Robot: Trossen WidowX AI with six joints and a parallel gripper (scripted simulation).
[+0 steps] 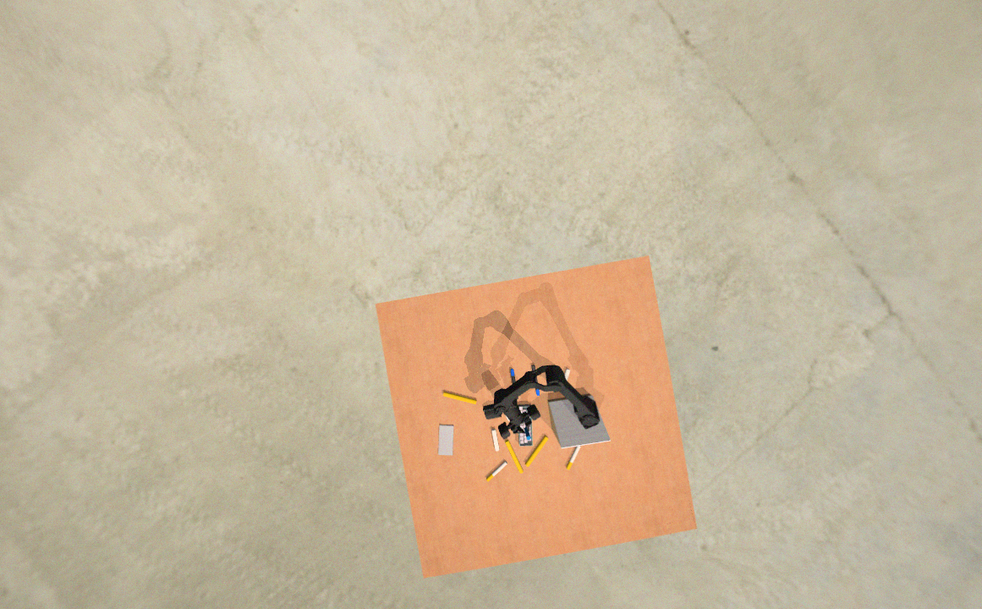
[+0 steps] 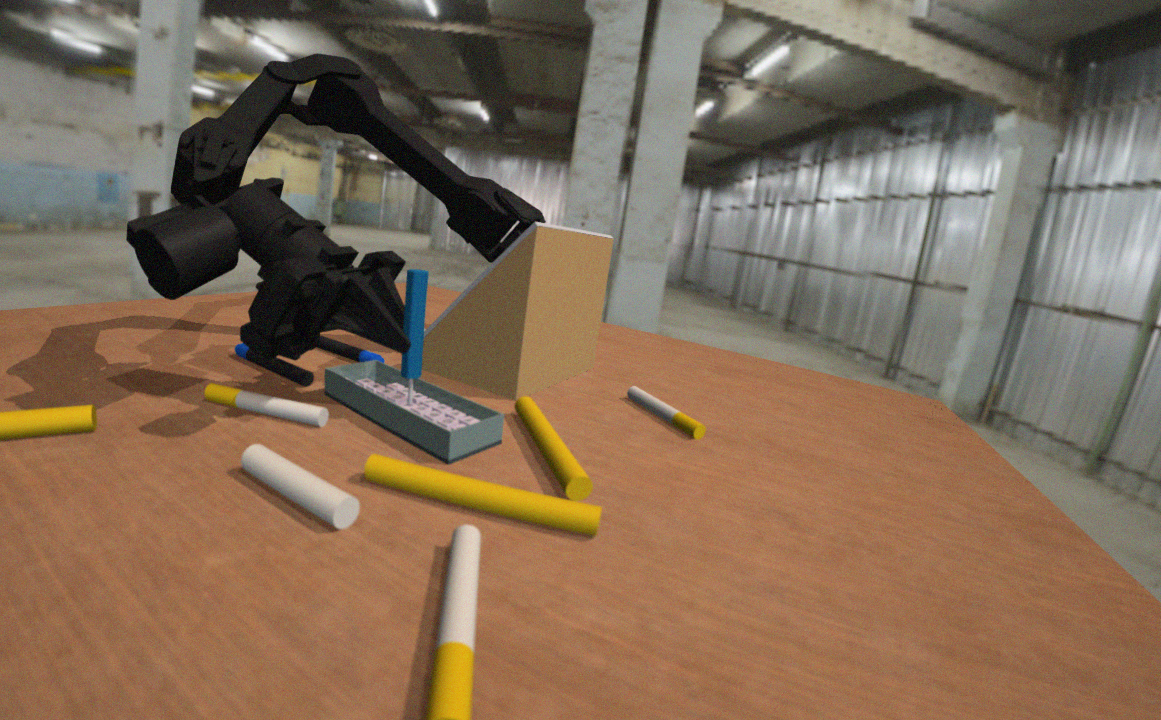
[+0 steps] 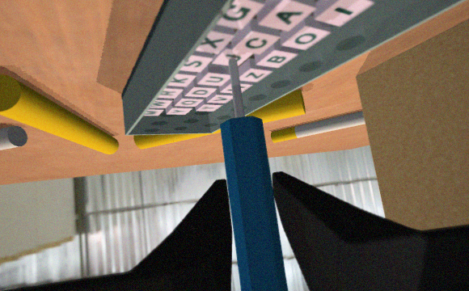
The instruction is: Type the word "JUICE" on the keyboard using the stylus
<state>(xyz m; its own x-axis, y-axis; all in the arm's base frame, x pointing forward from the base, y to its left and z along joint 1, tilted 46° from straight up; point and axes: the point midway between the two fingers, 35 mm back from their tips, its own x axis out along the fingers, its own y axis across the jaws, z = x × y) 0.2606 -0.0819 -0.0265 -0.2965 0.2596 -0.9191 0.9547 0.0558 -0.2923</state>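
Right now the yellow cylinder is 130 mm to the left of my gripper tip, 60 mm below it and 20 mm behind it. Also, from my gripper tip: blue stylus: 10 mm below.
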